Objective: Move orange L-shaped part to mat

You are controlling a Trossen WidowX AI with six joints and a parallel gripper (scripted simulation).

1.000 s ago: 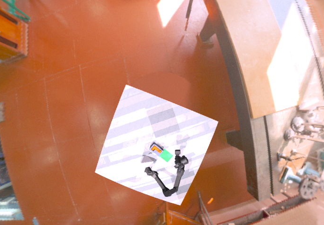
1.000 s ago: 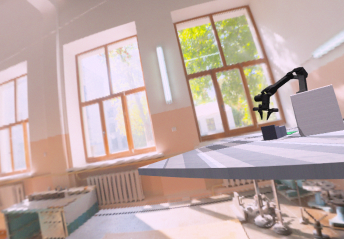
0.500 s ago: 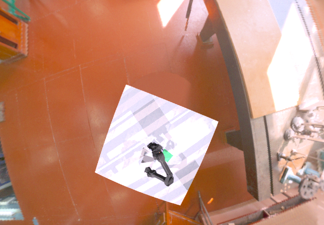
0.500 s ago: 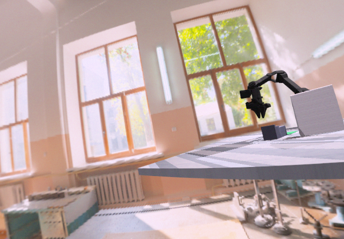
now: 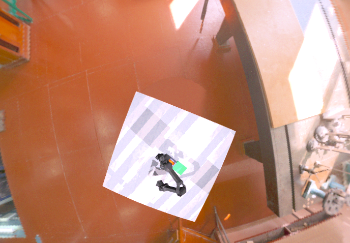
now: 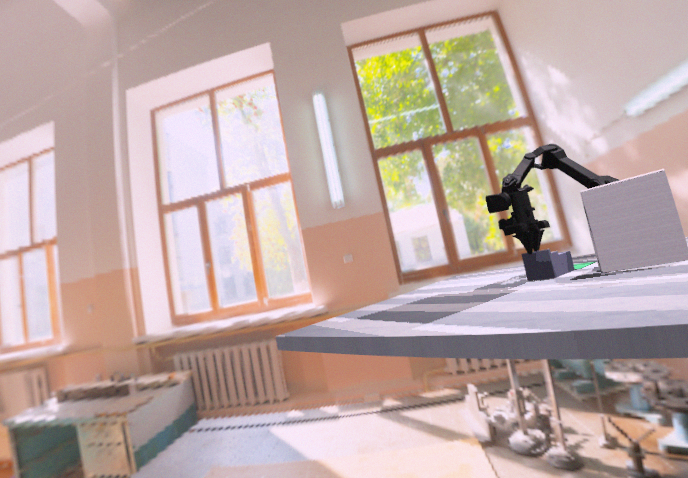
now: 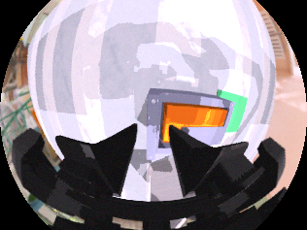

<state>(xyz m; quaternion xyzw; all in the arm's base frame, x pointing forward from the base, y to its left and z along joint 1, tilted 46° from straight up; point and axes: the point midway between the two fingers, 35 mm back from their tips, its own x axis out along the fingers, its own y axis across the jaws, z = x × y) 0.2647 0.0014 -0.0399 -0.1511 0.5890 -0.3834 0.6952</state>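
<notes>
The orange L-shaped part lies 3 cm behind my gripper tip, 5 cm to the right of it and 4 cm below it. The rest, counted from my gripper tip: green mat 8 cm behind, 21 cm to the right, 10 cm below.
</notes>
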